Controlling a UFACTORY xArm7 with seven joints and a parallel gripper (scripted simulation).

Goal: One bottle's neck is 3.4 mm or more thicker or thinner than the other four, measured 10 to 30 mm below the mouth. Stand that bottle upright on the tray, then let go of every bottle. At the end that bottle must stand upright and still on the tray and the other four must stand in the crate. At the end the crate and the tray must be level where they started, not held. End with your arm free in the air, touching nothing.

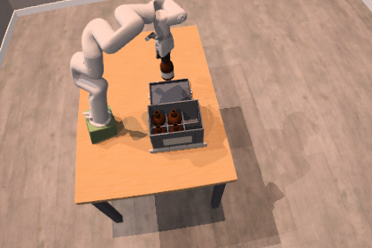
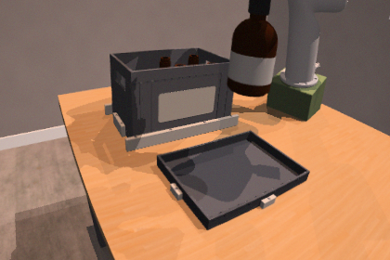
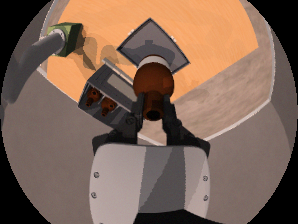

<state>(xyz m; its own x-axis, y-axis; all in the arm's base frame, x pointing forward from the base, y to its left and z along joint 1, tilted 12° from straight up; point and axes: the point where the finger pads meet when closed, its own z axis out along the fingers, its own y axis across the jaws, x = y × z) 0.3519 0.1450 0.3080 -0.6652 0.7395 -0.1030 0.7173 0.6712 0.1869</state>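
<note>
Right now the glass bottle is 7 cm below my hand. Also, from my hand: crate: 27 cm to the right, 25 cm below; then dark tray: 32 cm below.
</note>
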